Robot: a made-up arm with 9 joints.
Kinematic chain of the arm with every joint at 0, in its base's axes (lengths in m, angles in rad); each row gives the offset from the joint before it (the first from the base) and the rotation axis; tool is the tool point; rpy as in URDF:
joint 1: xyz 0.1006 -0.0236 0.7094 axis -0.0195 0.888 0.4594
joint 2: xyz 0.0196 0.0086 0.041 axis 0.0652 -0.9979 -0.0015
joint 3: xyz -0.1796 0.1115 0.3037 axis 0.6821 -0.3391 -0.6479
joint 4: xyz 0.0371 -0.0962 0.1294 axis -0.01 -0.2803 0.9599
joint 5: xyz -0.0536 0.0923 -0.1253 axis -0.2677 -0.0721 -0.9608
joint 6: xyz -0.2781 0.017 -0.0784 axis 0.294 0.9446 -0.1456
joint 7: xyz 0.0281 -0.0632 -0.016 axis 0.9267 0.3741 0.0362
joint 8: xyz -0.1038 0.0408 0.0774 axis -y
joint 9: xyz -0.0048 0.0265 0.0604 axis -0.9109 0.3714 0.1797
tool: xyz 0.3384 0.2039 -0.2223 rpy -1.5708 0 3.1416
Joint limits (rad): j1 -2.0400..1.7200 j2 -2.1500..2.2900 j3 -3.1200..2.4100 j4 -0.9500..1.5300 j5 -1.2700..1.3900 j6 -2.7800..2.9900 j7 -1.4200..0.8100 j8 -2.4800..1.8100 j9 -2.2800..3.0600
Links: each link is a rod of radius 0.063 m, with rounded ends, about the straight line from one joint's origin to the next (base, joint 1, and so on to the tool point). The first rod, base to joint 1, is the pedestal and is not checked.
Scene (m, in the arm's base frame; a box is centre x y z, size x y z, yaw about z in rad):
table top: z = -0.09
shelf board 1: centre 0.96 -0.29 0.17 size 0.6 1 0.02 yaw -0.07
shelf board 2: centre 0.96 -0.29 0.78 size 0.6 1 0.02 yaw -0.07
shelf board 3: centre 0.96 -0.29 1.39 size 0.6 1 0.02 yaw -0.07
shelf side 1: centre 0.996 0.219 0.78 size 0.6 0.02 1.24 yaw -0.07
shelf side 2: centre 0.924 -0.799 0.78 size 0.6 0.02 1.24 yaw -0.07
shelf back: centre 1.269 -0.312 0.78 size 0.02 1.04 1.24 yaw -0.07
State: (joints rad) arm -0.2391 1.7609 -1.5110 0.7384 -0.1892 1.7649 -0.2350 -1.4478 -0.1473
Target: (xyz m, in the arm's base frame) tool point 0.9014 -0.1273 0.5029
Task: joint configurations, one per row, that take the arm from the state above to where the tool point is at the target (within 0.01 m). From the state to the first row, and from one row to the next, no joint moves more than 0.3 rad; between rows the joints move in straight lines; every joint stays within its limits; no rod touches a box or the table.
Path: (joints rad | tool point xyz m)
1: -0.3259 1.5041 -1.3776 0.6156 0.0406 1.8389 -0.1393 -1.3655 -0.3936 | -0.4625 -0.1546 0.0670
2: -0.4127 1.2473 -1.2443 0.4928 0.2703 1.9129 -0.0435 -1.2832 -0.6399 | -0.2936 -0.0692 0.0330
3: -0.4996 0.9906 -1.1109 0.3699 0.5001 1.9869 0.0522 -1.2010 -0.8863 | -0.1428 0.0384 0.0714
4: -0.5587 1.2663 -1.1353 0.2789 0.5495 1.7790 0.1119 -1.0449 -0.8191 | 0.1711 -0.0120 0.1147
5: -0.6178 1.5419 -1.1596 0.1878 0.5989 1.5712 0.1716 -0.8889 -0.7520 | 0.3801 -0.0631 0.2883
6: -0.6769 1.8176 -1.1840 0.0968 0.6482 1.3633 0.2312 -0.7328 -0.6849 | 0.4506 -0.0957 0.5029
7: -0.7917 1.9751 -1.1571 0.1120 0.5595 1.4729 0.0897 -0.9429 -0.5574 | 0.6288 -0.0962 0.4779
8: -0.9065 2.1325 -1.1302 0.1273 0.4708 1.5825 -0.0518 -1.1530 -0.4299 | 0.7818 -0.1069 0.4780
9: -1.0212 2.2900 -1.1033 0.1426 0.3820 1.6921 -0.1933 -1.3631 -0.3024 | 0.9014 -0.1273 0.5029

